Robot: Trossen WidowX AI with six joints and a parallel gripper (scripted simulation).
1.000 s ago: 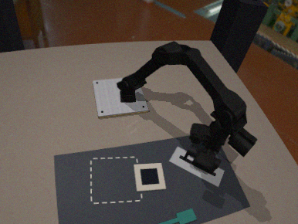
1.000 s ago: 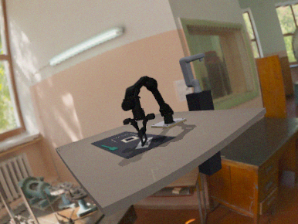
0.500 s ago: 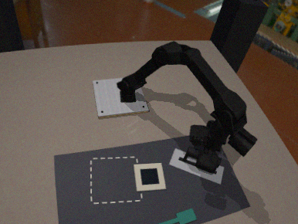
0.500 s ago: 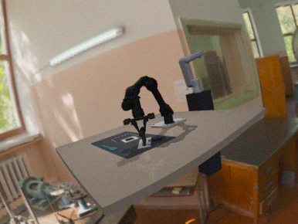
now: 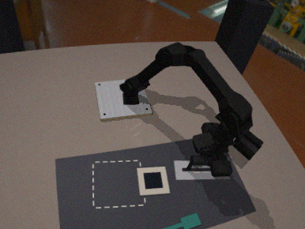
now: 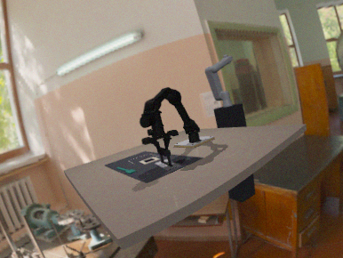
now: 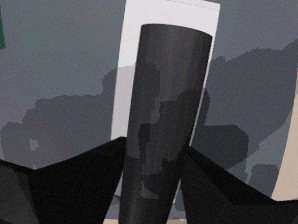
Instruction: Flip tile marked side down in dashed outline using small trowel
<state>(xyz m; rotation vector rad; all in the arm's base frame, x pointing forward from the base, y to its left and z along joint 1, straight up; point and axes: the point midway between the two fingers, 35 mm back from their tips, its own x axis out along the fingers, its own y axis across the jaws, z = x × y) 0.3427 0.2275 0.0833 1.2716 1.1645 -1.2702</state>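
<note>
My gripper tip is 20 mm to the left of the trowel and 30 mm above it. Round my gripper tip: tile: 30 mm ahead, 190 mm to the right, 60 mm below; then dark mat: 50 mm ahead, 180 mm to the right, 80 mm below; then teal strip: 190 mm ahead, 140 mm to the right, 60 mm below.
</note>
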